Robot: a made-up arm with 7 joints.
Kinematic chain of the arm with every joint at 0, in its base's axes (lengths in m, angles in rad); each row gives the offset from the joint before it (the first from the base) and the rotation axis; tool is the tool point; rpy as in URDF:
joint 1: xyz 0 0 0.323 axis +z
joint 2: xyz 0 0 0 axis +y
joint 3: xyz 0 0 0.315 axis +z
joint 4: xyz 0.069 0 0 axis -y
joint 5: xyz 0.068 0 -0.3 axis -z
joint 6: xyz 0 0 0 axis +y
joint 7: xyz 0.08 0 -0.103 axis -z
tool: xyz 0 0 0 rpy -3.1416 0 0
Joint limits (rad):
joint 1: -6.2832..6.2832
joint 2: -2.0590..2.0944
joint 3: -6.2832..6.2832
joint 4: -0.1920..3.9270
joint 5: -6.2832..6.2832
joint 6: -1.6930..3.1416
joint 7: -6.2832..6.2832
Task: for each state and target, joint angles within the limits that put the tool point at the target. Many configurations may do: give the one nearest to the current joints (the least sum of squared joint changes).
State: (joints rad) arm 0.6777 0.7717 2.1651 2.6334 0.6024 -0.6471 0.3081
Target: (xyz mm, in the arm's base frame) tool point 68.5 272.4 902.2
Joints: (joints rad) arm 0.8390 0.3979 2.2445 2.5060 0.7344 -1.1283 0.3081
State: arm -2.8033 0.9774 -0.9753 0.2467 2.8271 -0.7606 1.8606
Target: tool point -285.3 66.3 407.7
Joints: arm -2.1694 0.7760 -1.2411 0.9507 2.5190 -1.1967 1.8606
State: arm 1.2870 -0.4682 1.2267 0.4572 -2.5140 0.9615 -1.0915
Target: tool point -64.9 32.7 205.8
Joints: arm 1.4559 -0.1524 1.4042 -0.1444 -2.5057 0.6029 -1.0915
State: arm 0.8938 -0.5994 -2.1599 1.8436 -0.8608 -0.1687 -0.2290
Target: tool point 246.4 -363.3 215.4
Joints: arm 1.1455 -0.8870 -2.2733 0.7920 -1.0182 0.0048 -0.2290
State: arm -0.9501 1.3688 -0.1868 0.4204 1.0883 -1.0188 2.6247
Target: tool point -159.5 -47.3 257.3
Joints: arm -1.2344 1.4922 -0.4365 -0.1485 1.2574 -0.7902 2.6247
